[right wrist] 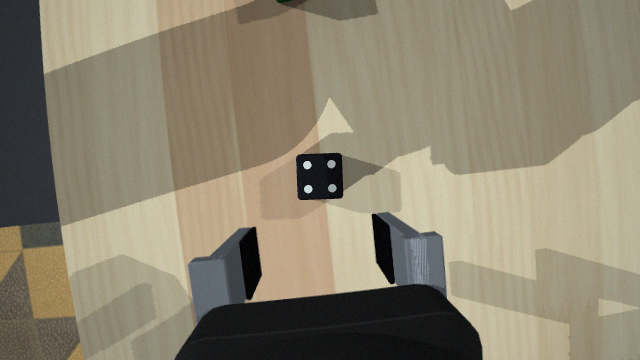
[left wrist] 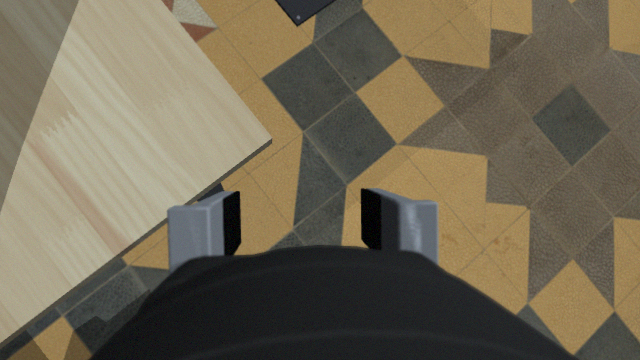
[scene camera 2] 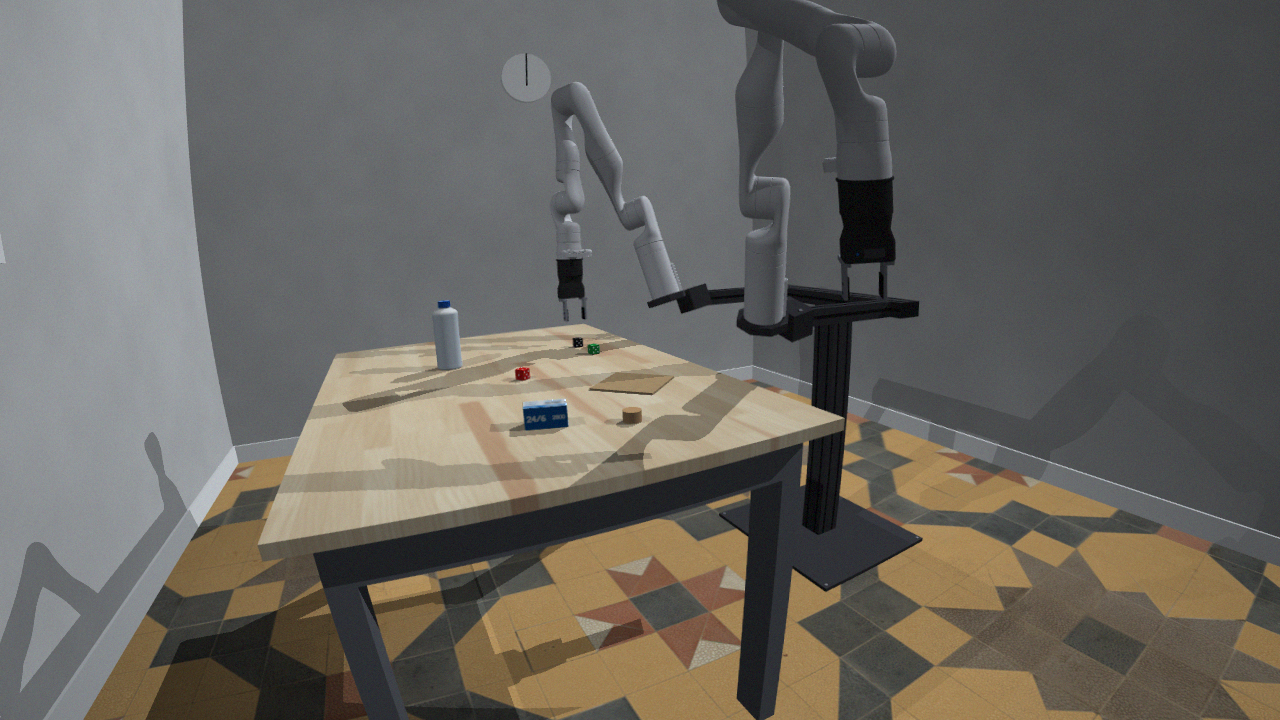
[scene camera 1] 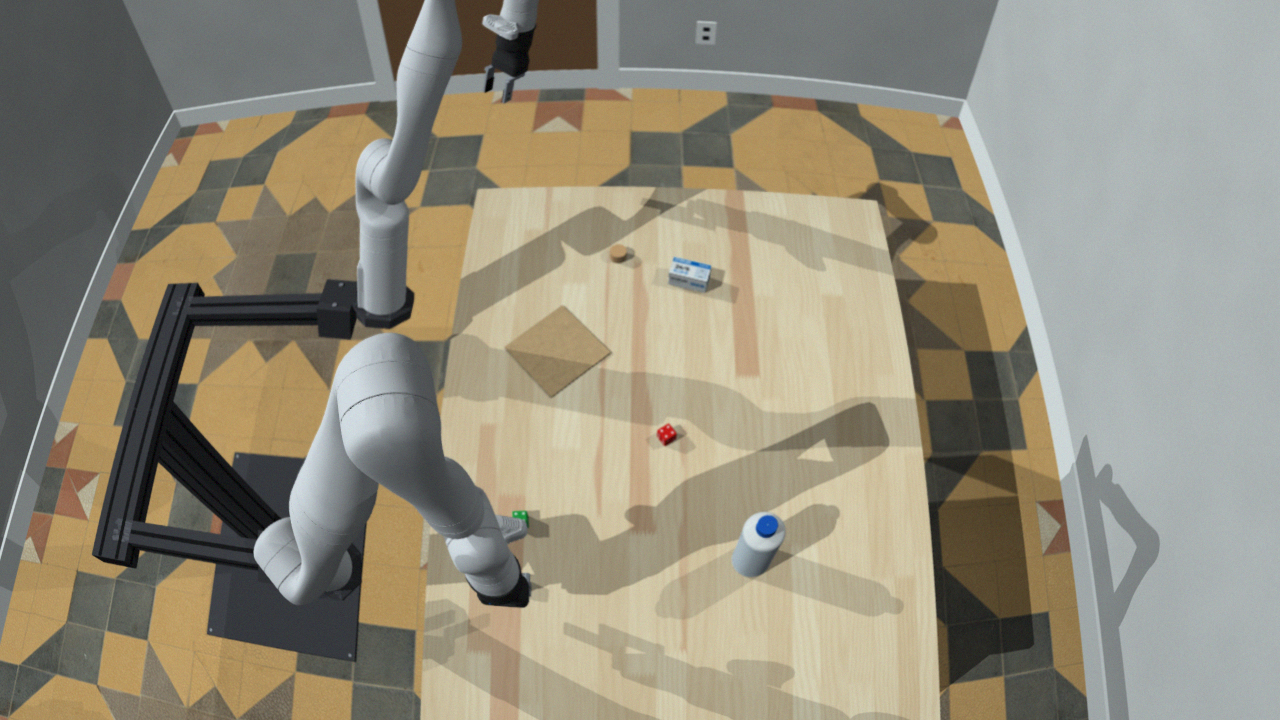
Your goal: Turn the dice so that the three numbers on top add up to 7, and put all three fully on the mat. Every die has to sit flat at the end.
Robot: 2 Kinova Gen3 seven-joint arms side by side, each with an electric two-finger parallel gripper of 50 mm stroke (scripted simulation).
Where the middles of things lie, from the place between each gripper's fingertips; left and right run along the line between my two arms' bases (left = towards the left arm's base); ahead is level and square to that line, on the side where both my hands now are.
Scene:
My right hand [scene camera 2: 575, 320] is 8 cm above the black die [right wrist: 319, 176] and 3 cm to the right of it. The rest, counted from my right hand: staples box [scene camera 2: 546, 414] (67 cm to the left, 25 cm ahead, 7 cm below); brown square mat [scene camera 1: 557, 350] (49 cm to the left, 9 cm below, 2 cm ahead); white bottle [scene camera 1: 759, 542] (38 cm ahead, 11 cm to the left, 1 cm below).
The staples box lies 42 cm ahead of my left hand [scene camera 2: 864, 297], 30 cm to the right of it and 22 cm below it. Round my left hand: brown square mat (18 cm ahead, 48 cm to the right, 24 cm below); white bottle (55 cm ahead, 86 cm to the right, 15 cm below); black die (16 cm ahead, 94 cm to the right, 22 cm below).

